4 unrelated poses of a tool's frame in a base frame.
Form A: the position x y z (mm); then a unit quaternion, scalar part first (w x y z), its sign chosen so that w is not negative.
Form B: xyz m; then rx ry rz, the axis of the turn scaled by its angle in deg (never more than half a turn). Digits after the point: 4 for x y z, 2 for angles.
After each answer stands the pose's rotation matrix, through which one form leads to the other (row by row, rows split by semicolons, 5 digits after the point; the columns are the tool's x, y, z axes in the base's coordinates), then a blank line. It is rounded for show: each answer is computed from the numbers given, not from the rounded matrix.
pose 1, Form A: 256.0 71.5 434.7 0.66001 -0.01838 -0.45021 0.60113
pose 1, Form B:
0.2560 0.0715 0.4347 -2.38 -58.37 77.94
-0.12810 -0.77696 -0.61639; 0.81006 0.27661 -0.51701; 0.57219 -0.56553 0.59395

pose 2, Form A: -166.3 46.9 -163.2 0.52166 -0.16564 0.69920 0.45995
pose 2, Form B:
-0.1663 0.0469 -0.1632 -22.74 95.98 63.14
-0.40087 -0.71151 0.57712; 0.24824 0.52202 0.81601; -0.88186 0.47038 -0.03263

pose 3, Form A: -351.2 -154.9 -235.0 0.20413 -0.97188 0.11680 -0.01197
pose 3, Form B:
-0.3512 -0.1549 -0.2350 -155.31 18.67 -1.91
0.97243 -0.22214 0.07095; -0.23192 -0.88938 0.39398; -0.02442 -0.39957 -0.91638

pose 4, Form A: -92.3 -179.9 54.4 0.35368 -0.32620 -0.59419 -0.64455
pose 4, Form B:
-0.0923 -0.1799 0.0544 -48.33 -88.03 -95.49
-0.53701 0.84358 0.00020; -0.06828 -0.04370 0.99671; 0.84081 0.53523 0.08107

